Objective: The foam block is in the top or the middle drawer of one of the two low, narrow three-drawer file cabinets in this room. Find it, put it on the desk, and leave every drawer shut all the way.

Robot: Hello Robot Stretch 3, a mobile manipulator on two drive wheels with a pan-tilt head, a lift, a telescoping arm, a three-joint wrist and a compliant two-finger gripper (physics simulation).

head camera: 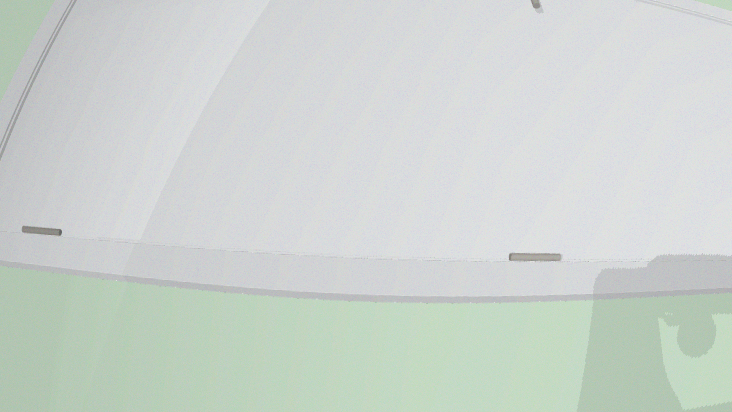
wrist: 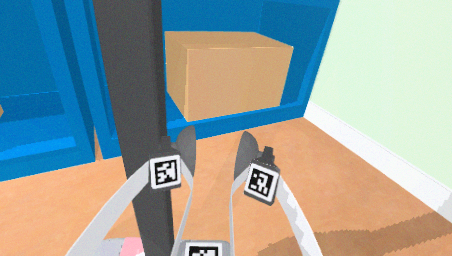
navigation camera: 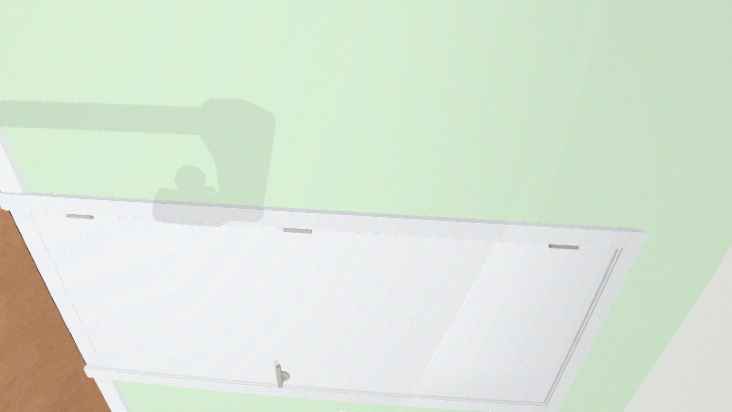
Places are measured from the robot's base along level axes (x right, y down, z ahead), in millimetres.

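Pixels of known places: gripper, fingertip midpoint: [wrist: 217,145].
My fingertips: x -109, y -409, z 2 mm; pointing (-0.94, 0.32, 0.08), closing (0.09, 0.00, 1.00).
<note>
Behind a point stands the place of what it marks.
My gripper [wrist: 217,145] @(x -109, y -409, z 2 mm) is open and empty in the wrist view, with its two fingertips apart above the brown floor. A dark upright post stands beside the left finger. The foam block, the desk and the two low file cabinets cannot be made out in these views.
A cardboard box [wrist: 237,82] @(x -752, y -217, z 104 mm) stands in a blue shelf unit [wrist: 240,124] @(x -747, y -33, z 140 mm) in front of the gripper. A pale green wall with a white baseboard [wrist: 372,155] @(x -567, y -38, z 643 mm) is at the right. A white door [head camera: 384,153] @(x 162, y -1265, z 972 mm) [navigation camera: 327,307] @(x 281, y -1116, z 1026 mm) shows in the head and navigation views.
</note>
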